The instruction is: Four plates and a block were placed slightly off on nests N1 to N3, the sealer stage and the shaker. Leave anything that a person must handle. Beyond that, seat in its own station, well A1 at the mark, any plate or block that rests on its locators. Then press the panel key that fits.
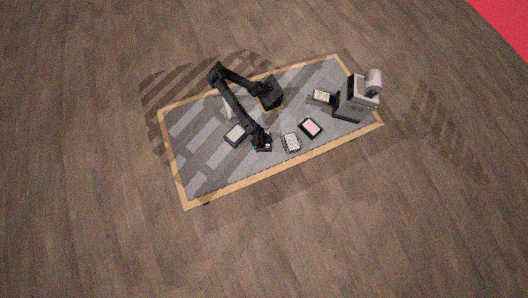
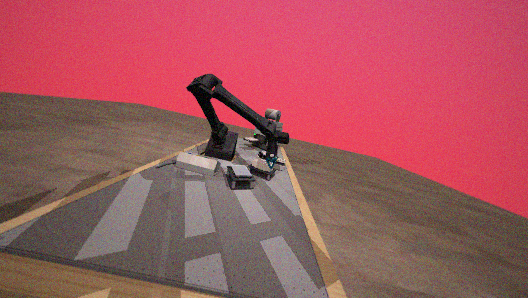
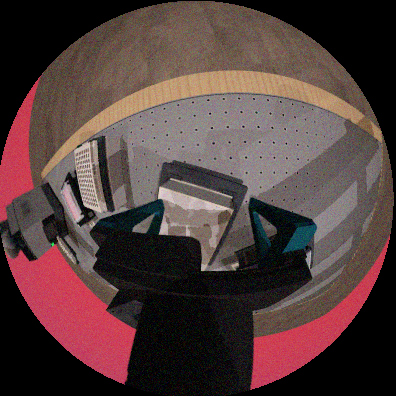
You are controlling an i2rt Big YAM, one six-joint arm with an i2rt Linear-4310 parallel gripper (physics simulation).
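My gripper (image 1: 261, 142) (image 2: 271, 161) (image 3: 205, 202) is open and low over a pale block (image 2: 262, 165) (image 3: 197, 217); its teal fingers stand to either side. The block rests on a dark nest (image 3: 212, 175) (image 2: 267, 176), more of which shows along one side; its seating is unclear and its near end is hidden. A pale plate (image 1: 235, 133) (image 2: 240, 171) sits on another dark nest. A white welled plate (image 1: 291, 142) (image 3: 87, 175) and a pink-topped plate (image 1: 311, 126) (image 3: 73, 199) lie on the other side. Another welled plate (image 1: 321, 95) (image 3: 67, 250) is at the grey machine. Well marks are unreadable.
The grey machine (image 1: 352, 110) (image 3: 32, 220), with a pale roll and a green light, stands at one table end. A pale sloped panel box (image 1: 227, 108) (image 2: 197, 163) stands near the arm's base; its keys are unreadable. A wooden rim (image 1: 250, 178) (image 3: 225, 81) edges the table.
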